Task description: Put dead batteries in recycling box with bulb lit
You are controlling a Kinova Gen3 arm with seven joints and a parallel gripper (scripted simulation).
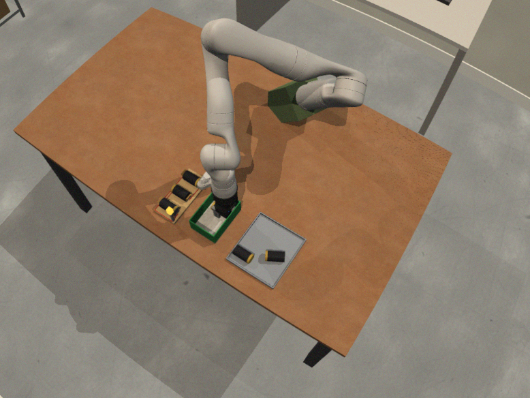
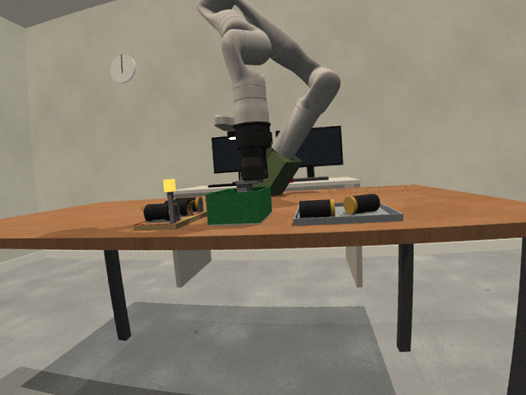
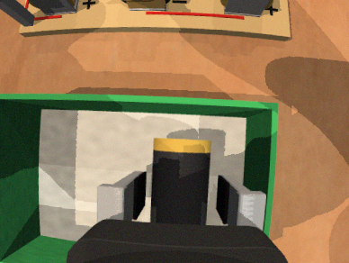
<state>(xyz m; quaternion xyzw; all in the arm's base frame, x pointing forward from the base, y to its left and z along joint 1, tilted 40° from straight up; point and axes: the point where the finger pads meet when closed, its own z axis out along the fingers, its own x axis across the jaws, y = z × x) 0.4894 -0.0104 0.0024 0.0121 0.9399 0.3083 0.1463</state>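
The green recycling box lies 3 cm ahead of my hand and 2 cm below it. Round my hand: grey tray (2 cm ahead, 20 cm to the left, 3 cm below).
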